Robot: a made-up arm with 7 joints.
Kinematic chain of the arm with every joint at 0, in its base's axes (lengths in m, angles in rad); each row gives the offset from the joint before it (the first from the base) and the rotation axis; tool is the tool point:
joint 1: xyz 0 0 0.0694 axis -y
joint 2: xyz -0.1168 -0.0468 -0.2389 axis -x
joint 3: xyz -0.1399 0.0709 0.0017 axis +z
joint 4: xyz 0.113 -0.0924 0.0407 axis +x
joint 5: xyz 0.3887 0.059 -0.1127 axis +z
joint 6: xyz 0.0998 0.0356 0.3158 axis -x
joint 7: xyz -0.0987 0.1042 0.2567 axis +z
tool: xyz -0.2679 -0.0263 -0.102
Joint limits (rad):
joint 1: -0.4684..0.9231
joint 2: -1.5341..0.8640
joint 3: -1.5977..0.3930
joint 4: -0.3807..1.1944
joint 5: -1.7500..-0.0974
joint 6: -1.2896..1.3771
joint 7: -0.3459..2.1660
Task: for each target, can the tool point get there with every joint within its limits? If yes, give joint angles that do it. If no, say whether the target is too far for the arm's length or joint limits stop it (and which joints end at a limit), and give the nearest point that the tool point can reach.
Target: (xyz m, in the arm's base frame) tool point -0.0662 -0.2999 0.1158
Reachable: yes | joints 0.3598 -0.0322 -0.1433 0.8171 -0.2991 -0.5891 0.3644
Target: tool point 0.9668 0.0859 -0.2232
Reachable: no: joint limits stop it (at a limit: joint 1, joint 2, joint 4, joint 5, joint 6, joint 7) | nearest point 0.7660 -0.0681 -0.2231 | short by 0.253 m
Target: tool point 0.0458 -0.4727 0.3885
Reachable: yes | joints -0.3186 0.2696 -0.8373 0.5564 -0.5691 0.8102 1.8106
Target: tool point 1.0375 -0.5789 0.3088
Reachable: no: joint limits stop it (at a limit: joint 1, joint 2, joint 4, joint 5, joint 7) | nearest point 0.7139 -0.4620 0.1437 | short by 0.382 m
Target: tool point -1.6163 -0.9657 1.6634
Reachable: no: too far | nearest point -0.5657 -0.4756 0.5750 | short by 1.590 m
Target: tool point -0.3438 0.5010 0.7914
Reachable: no: joint limits stop it (at a limit: joint 1, joint 2, joint 3, joint 7) | nearest point -0.3106 0.1679 0.6121 | short by 0.380 m
